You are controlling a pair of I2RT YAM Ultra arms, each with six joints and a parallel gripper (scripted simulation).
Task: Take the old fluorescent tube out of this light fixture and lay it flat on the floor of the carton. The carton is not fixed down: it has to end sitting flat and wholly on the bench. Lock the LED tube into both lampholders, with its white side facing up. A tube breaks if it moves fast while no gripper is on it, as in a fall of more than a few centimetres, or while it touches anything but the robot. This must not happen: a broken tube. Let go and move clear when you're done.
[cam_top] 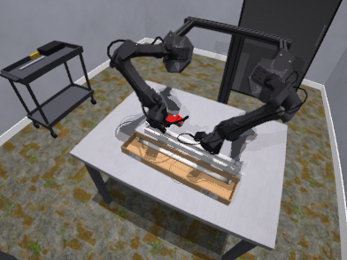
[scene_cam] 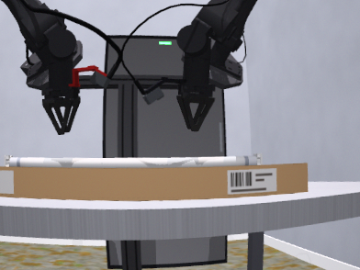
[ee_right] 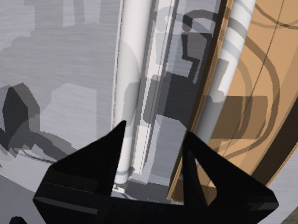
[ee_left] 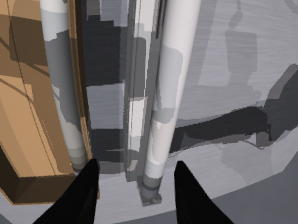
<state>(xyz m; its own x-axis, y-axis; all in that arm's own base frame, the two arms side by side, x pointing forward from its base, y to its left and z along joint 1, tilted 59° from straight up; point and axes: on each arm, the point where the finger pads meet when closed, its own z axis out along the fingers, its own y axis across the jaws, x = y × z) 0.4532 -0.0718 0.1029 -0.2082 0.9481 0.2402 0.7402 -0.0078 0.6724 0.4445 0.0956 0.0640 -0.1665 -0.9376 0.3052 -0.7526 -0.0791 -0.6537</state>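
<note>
My left gripper is now 140 mm to the left of the LED tube, 80 mm above it and 50 mm past it. Also, from my left hand: light fixture 140 mm to the right, 90 mm below, 50 mm behind; then carton 150 mm to the right, 120 mm below, 100 mm ahead; then old fluorescent tube 150 mm to the right, 130 mm below, 50 mm ahead.
Now: the light fixture 140 mm to the left of my right hand, 80 mm below it and 40 mm behind it. The rest, counted from my right hand: carton 130 mm to the left, 110 mm below, 110 mm ahead; old fluorescent tube 140 mm to the left, 120 mm below, 60 mm ahead; LED tube 140 mm to the left, 70 mm below, 40 mm behind.
</note>
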